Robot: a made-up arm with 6 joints. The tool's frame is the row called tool. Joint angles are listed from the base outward. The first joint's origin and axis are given. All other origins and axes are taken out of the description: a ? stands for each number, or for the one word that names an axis. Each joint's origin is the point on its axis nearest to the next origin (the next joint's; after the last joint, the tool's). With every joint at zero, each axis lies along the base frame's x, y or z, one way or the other. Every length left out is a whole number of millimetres.
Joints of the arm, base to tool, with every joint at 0 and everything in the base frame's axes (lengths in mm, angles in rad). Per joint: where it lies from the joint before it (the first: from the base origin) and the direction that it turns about. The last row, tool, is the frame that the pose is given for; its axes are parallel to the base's.
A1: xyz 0 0 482 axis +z
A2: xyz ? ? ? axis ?
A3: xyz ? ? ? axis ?
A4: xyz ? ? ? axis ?
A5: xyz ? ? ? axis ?
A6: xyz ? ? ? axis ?
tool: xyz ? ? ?
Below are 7 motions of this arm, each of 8 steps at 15 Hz.
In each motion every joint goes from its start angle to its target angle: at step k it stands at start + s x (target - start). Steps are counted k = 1, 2, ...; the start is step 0. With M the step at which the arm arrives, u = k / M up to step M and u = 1 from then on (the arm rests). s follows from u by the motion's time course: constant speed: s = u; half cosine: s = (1 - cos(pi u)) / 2; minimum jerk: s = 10 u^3 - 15 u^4 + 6 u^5.
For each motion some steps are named. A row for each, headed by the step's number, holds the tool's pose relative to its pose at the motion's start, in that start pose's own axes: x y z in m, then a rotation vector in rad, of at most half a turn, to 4 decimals.
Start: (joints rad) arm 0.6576 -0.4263 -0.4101 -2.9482 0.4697 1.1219
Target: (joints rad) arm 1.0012 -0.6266 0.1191 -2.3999 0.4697 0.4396
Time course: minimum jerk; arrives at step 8
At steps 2, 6, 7, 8:
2: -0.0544 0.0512 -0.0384 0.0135 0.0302 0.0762
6: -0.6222 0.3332 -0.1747 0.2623 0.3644 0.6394
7: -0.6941 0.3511 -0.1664 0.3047 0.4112 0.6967
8: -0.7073 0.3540 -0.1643 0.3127 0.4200 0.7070

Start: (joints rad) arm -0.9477 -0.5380 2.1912 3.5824 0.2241 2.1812
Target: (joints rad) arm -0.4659 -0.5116 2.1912 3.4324 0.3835 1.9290
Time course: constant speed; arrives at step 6
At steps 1, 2, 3, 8:
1: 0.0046 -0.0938 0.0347 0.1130 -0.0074 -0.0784
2: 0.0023 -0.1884 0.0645 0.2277 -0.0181 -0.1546
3: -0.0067 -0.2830 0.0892 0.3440 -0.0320 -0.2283
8: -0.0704 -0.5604 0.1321 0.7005 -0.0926 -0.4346

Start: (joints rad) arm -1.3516 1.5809 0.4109 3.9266 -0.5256 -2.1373
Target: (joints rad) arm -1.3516 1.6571 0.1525 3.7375 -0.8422 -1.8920
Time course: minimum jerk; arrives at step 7
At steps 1, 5, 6, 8:
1: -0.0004 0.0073 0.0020 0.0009 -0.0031 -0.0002
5: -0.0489 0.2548 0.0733 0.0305 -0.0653 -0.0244
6: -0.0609 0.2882 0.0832 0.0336 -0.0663 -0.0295
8: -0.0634 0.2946 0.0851 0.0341 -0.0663 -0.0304

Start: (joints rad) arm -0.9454 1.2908 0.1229 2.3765 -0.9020 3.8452
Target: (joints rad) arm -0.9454 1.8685 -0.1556 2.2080 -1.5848 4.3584
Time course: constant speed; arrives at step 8
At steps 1, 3, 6, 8:
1: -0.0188 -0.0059 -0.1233 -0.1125 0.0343 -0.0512
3: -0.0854 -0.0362 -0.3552 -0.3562 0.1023 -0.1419
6: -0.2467 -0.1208 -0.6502 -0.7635 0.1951 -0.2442
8: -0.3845 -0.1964 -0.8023 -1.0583 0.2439 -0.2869

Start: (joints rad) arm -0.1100 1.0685 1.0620 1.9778 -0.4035 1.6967
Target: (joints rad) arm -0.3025 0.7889 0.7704 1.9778 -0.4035 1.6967
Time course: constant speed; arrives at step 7
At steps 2, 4, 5, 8:
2: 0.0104 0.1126 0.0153 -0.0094 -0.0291 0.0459
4: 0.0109 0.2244 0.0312 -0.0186 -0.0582 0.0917
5: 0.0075 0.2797 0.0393 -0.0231 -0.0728 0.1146
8: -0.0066 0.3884 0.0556 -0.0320 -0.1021 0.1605

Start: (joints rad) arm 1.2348 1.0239 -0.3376 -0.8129 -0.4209 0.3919
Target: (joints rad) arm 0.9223 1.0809 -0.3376 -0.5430 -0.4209 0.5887
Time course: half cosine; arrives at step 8
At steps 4, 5, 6, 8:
4: -0.0232 -0.1734 0.0368 -0.0647 0.0133 -0.0273
5: -0.0310 -0.2402 0.0432 -0.0896 0.0206 -0.0356
6: -0.0371 -0.2968 0.0454 -0.1108 0.0276 -0.0414
8: -0.0422 -0.3476 0.0449 -0.1301 0.0344 -0.0459

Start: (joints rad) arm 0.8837 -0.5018 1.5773 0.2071 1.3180 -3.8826
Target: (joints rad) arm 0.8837 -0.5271 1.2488 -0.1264 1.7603 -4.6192
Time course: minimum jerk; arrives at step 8
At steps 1, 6, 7, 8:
1: -0.0035 0.0011 0.0006 0.0141 0.0051 0.0020
6: -0.2172 0.0473 0.0101 0.6864 0.3235 0.0357
7: -0.2406 0.0495 0.0090 0.7415 0.3570 0.0289
8: -0.2450 0.0498 0.0087 0.7513 0.3631 0.0274

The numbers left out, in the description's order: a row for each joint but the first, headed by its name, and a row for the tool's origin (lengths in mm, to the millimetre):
A2: xyz 178 0 0, axis +y
A3: xyz 0 0 672, axis -y
A4: xyz 852 0 172, axis -x
A5: xyz 0 0 0, axis -y
A6: xyz 251 0 0, axis -x
tool: xyz 0 0 0

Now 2 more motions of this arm.
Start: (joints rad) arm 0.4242 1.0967 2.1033 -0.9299 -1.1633 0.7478
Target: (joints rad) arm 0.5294 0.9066 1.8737 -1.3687 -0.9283 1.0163
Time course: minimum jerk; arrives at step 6
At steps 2, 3, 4, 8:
2: 0.0128 0.0256 0.0495 -0.0097 -0.0952 0.0473
3: 0.0240 0.0596 0.1170 -0.0128 -0.2267 0.1009
4: 0.0286 0.0911 0.1825 -0.0033 -0.3561 0.1411
8: 0.0283 0.1120 0.2281 0.0114 -0.4472 0.1620

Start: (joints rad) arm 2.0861 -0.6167 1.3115 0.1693 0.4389 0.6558
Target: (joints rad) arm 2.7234 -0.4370 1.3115 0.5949 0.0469 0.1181
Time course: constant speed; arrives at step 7
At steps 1, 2, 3, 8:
1: -0.0157 -0.0031 -0.0915 0.0896 0.0902 0.0237
2: -0.0375 0.0020 -0.1792 0.1830 0.1807 0.0443
3: -0.0644 0.0152 -0.2622 0.2796 0.2712 0.0621
8: -0.2059 0.1397 -0.5261 0.6864 0.6294 0.1069

